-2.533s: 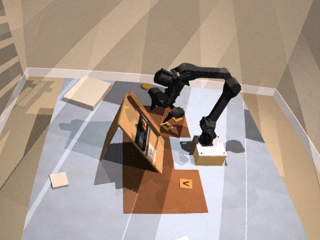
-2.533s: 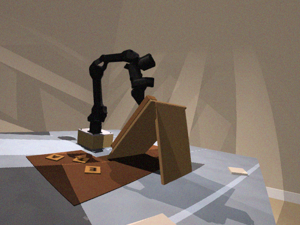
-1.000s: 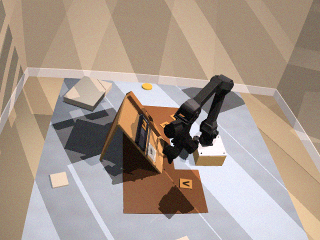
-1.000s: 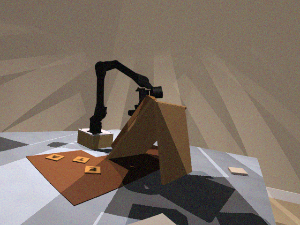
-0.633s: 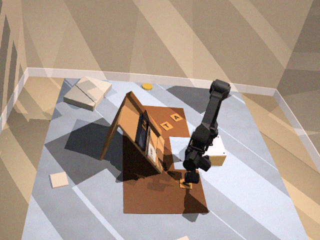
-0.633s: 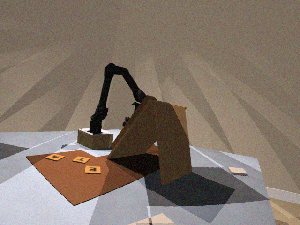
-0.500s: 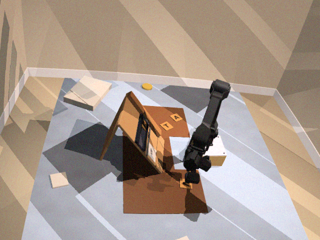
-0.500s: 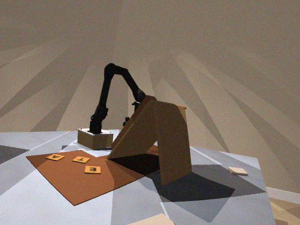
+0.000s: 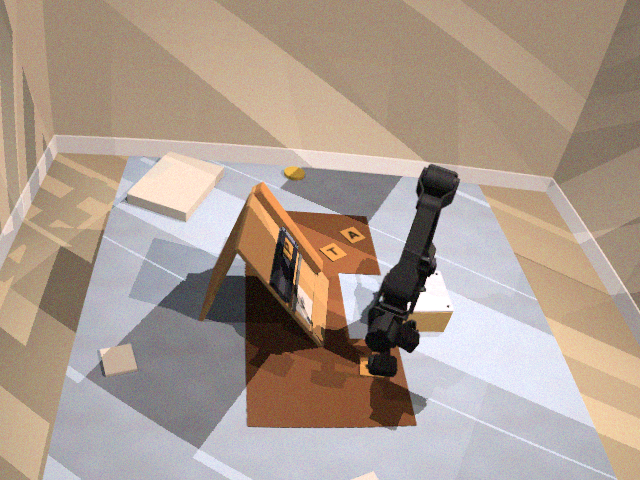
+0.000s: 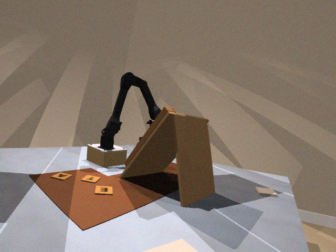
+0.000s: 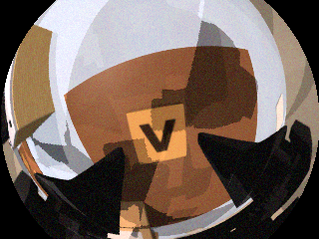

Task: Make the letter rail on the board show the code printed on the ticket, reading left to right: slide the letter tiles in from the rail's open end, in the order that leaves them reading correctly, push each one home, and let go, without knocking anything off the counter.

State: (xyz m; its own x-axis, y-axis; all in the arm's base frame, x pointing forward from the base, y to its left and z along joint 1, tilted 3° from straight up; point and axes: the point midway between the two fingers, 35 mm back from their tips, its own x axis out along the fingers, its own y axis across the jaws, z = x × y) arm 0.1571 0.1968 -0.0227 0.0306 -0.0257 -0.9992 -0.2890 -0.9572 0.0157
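Right now my gripper tip is 20 mm above the orange letter tile. From my gripper tip the other things lie so: brown mat (50 mm ahead, 220 mm to the right, 20 mm below); then white ticket (150 mm ahead, 150 mm to the right, 60 mm above); then pale square (600 mm ahead, 80 mm to the right, 20 mm below).
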